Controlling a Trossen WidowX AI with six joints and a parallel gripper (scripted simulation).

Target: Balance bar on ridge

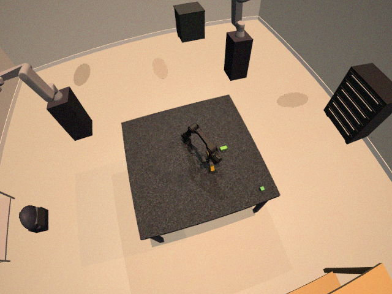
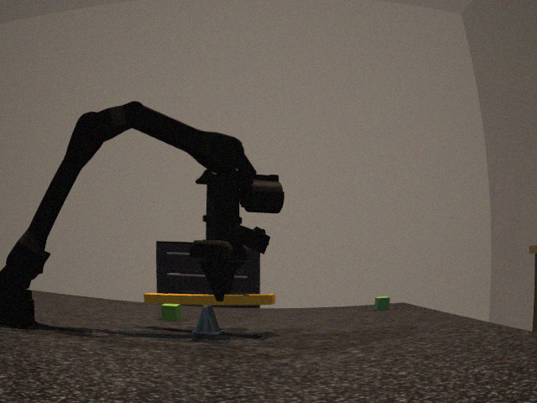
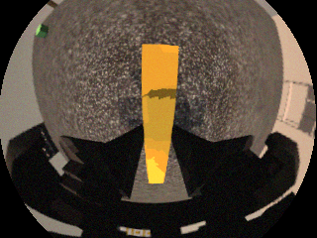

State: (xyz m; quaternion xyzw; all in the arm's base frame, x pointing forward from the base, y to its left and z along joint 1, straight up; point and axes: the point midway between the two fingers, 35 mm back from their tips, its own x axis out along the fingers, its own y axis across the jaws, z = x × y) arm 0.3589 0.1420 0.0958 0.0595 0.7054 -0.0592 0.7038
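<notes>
My gripper tip is 3 cm past the yellow bar. Round my gripper tip: green cube (38 cm ahead, 36 cm to the left, 4 cm below).
</notes>
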